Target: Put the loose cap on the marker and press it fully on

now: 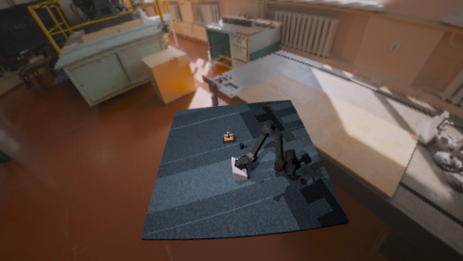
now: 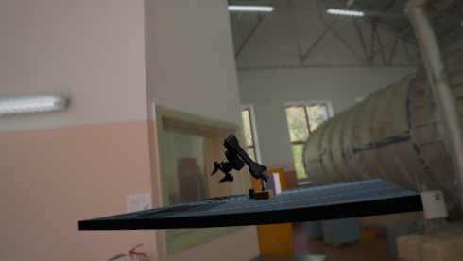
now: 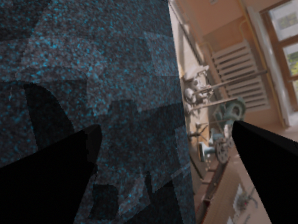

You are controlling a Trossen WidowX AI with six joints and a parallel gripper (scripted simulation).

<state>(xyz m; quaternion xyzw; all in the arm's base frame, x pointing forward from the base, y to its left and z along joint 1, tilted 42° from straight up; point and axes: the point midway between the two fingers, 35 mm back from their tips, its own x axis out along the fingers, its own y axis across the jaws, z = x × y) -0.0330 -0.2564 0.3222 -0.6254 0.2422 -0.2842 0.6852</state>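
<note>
My gripper tip is now 42 cm to the right of the dark cap, 23 cm short of it and 12 cm above it.
</note>
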